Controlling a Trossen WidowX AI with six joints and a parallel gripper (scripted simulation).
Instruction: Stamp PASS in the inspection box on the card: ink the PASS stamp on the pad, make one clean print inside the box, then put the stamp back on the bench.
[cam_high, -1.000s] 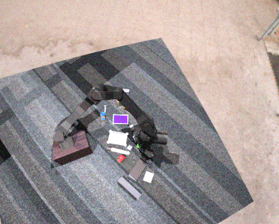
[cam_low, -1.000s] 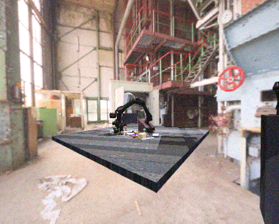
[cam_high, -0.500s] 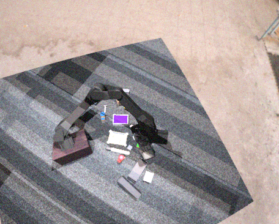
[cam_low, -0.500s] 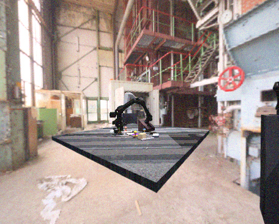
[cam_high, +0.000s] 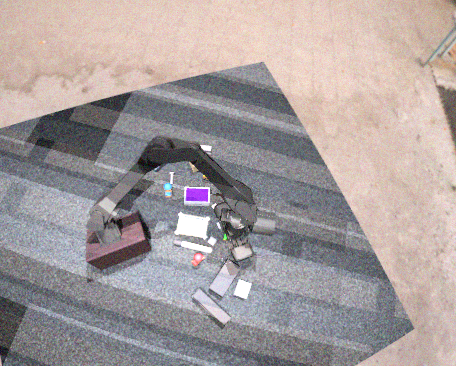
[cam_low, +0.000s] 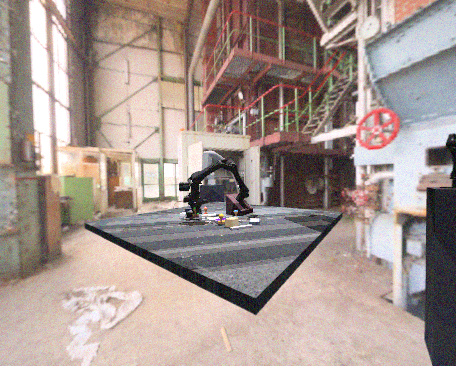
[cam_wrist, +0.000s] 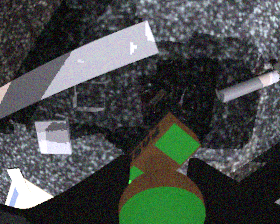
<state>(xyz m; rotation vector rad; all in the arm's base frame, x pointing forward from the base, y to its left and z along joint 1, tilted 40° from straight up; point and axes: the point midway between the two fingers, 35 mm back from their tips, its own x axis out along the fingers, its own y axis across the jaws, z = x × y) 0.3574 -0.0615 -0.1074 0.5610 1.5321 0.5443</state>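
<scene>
Now: gripper tip 190 mm to the right of the ink pad, 40 mm past it and 30 mm above it. Also, from my gripper tip: card 100 mm to the left, 100 mm behind, 40 mm below; green-knobbed stamp right at my gripper tip; red stamp 120 mm behind, 20 mm to the right, 20 mm below.
</scene>
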